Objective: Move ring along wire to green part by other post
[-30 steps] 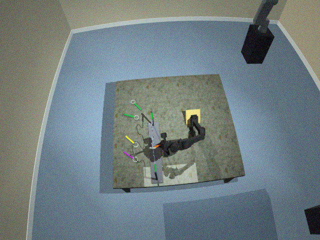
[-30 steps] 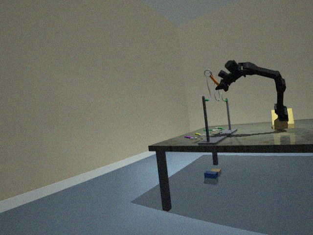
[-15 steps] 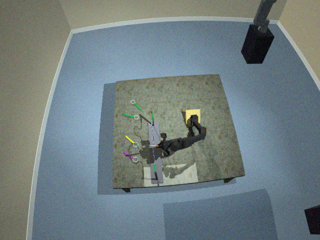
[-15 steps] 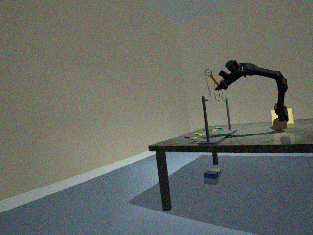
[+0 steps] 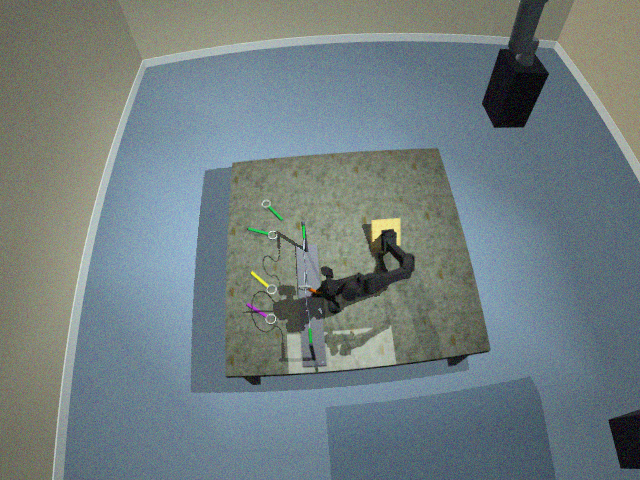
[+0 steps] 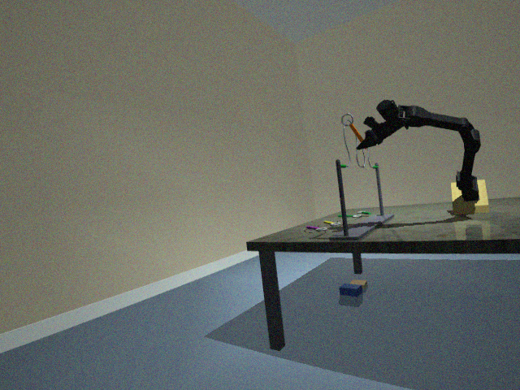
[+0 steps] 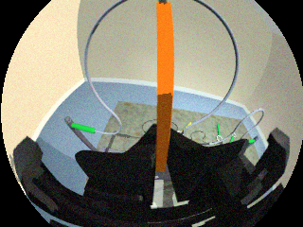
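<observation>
Now: the orange-handled ring 90 mm above my gripper tip and 10 mm to the left of it.
</observation>
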